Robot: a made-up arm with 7 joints.
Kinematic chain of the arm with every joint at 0, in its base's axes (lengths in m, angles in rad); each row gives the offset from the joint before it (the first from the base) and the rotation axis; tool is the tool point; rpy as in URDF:
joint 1: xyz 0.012 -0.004 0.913 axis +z
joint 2: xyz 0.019 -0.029 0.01 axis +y
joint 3: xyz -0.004 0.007 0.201 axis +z
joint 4: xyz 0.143 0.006 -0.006 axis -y
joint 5: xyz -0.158 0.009 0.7 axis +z
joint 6: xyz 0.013 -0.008 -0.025 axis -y
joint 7: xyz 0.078 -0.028 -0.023 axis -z
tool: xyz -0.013 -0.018 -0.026 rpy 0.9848 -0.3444 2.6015
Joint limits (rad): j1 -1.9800..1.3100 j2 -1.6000..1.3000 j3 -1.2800..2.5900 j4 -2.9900..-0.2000 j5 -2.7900..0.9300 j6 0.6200..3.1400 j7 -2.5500..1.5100
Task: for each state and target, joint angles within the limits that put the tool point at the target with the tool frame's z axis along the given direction. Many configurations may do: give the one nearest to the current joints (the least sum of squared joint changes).
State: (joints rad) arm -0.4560 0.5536 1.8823 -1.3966 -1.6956 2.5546 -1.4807
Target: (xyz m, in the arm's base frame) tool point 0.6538 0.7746 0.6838 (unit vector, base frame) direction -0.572 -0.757 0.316
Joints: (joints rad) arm 0.1370 1.3000 1.0158 -1.2472 -1.5713 2.0824 -2.0105
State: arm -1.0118 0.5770 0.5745 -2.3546 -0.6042 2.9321 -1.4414
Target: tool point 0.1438 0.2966 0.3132 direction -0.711 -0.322 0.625
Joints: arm -1.3980 1.2813 0.2468 -2.9050 -1.0976 3.1400 -2.0144
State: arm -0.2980 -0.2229 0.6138 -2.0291 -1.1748 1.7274 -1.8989
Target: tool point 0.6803 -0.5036 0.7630 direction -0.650 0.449 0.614
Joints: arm -0.7713 -0.1755 0.1612 -2.4659 -1.1742 2.1644 -2.2756
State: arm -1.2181 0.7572 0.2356 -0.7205 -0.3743 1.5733 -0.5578
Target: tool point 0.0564 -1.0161 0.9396 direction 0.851 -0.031 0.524
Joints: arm -1.5906 0.9243 0.2363 -0.7662 -0.1601 1.4533 -0.7175
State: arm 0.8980 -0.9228 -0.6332 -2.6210 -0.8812 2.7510 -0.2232
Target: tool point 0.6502 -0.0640 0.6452 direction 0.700 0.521 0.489
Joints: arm 0.5256 -0.6545 -0.8874 -2.9900 -0.4019 2.1943 0.0973
